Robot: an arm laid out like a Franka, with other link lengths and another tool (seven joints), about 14 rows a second.
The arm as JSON. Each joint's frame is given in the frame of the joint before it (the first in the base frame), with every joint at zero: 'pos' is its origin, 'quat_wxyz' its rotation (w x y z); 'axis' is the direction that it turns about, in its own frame. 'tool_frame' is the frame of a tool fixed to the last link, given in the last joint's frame.
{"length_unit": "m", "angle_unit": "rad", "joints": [
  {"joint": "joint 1", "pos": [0.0, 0.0, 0.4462], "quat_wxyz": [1.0, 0.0, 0.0, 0.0], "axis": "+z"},
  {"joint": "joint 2", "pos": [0.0, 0.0, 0.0], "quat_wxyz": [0.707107, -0.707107, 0.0, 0.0], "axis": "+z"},
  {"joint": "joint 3", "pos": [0.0, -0.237, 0.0], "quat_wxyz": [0.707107, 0.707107, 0.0, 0.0], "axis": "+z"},
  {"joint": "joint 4", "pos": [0.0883, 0.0, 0.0], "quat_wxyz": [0.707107, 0.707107, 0.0, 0.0], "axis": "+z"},
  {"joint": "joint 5", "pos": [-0.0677, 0.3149, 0.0], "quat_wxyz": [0.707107, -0.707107, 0.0, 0.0], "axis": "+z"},
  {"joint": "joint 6", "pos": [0.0, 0.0, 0.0], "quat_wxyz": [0.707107, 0.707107, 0.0, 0.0], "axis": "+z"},
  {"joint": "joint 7", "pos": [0.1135, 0.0, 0.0], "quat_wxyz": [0.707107, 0.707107, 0.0, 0.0], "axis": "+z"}
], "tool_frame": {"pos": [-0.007, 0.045, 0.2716], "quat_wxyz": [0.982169, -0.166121, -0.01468, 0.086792]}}
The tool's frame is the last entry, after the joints.
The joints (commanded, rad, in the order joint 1, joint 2, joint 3, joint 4, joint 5, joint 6, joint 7), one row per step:
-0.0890 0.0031 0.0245 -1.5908 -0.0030 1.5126 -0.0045
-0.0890 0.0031 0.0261 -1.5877 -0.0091 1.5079 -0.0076
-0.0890 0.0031 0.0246 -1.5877 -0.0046 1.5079 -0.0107
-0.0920 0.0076 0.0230 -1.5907 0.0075 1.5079 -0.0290
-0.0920 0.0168 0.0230 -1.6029 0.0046 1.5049 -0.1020
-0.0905 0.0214 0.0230 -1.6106 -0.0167 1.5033 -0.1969
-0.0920 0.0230 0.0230 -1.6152 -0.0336 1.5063 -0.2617
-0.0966 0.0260 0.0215 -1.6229 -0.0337 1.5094 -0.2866
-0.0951 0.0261 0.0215 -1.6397 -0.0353 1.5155 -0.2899
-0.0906 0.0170 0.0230 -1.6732 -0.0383 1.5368 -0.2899
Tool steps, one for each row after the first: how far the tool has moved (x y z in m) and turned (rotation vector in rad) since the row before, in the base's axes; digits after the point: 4 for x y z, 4 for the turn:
-0.0005 -0.0009 0.0011 -0.0057 0.0020 0.0048
0.0001 0.0005 -0.0002 0.0047 -0.0003 0.0015
0.0001 0.0010 -0.0040 0.0142 0.0065 0.0133
-0.0003 -0.0011 -0.0098 0.0064 0.0235 0.0727
0.0018 -0.0054 -0.0050 -0.0086 0.0150 0.0969
0.0023 -0.0054 -0.0019 -0.0081 0.0054 0.0639
-0.0004 -0.0029 -0.0045 0.0039 0.0082 0.0187
-0.0021 0.0005 -0.0062 -0.0003 0.0110 0.0051
-0.0017 0.0023 -0.0070 -0.0028 0.0033 0.0071

